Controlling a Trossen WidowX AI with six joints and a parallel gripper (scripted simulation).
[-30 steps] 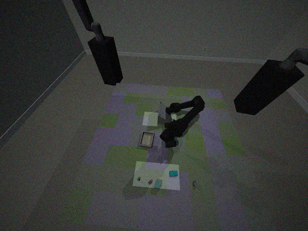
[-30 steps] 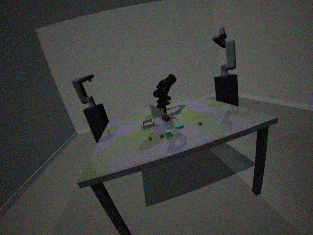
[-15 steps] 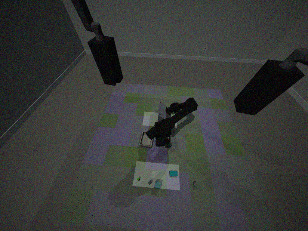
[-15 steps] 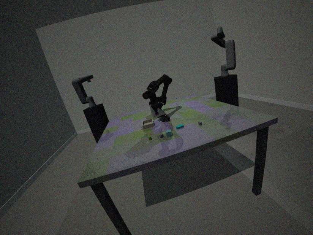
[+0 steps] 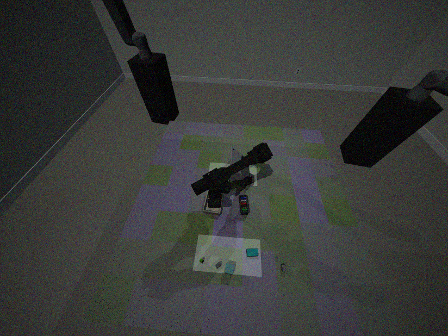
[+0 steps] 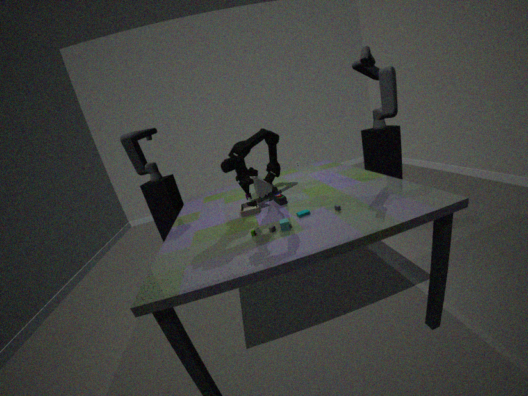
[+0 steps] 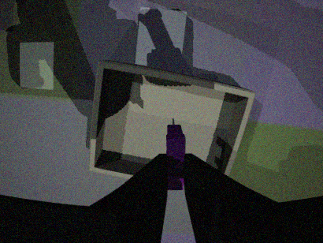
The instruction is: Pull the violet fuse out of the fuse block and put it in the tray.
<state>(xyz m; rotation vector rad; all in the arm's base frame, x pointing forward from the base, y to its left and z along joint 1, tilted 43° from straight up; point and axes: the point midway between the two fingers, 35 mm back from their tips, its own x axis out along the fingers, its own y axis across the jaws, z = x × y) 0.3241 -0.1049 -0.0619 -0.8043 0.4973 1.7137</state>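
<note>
Right now my gripper tip is 90 mm above the tray and 10 mm to the left of it. The rest, counted from my gripper tip: white fuse 160 mm to the left, 70 mm below, 40 mm behind; then violet fuse 10 mm below; then red fuse 160 mm to the left, 70 mm below, 30 mm behind.
</note>
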